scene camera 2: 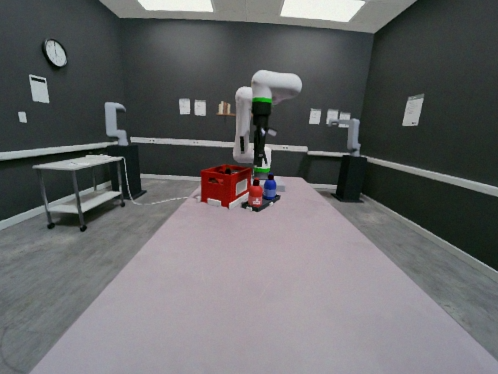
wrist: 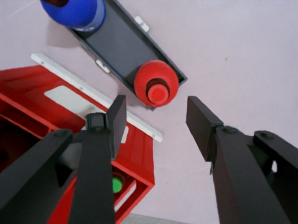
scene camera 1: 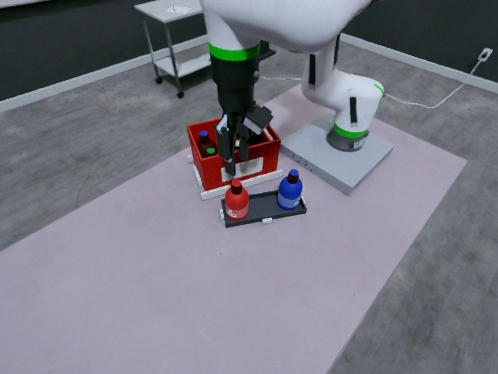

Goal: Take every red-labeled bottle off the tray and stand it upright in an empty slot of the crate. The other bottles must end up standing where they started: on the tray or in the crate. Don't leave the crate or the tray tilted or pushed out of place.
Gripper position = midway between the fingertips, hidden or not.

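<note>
There's a red-labeled bottle (scene camera 1: 236, 197) here, along with a dark tray (scene camera 1: 260, 204) and a blue bottle (scene camera 1: 290, 189). You'd also see my gripper (scene camera 1: 237, 166), and the wrist view has that same gripper (wrist: 156, 109) too.
</note>
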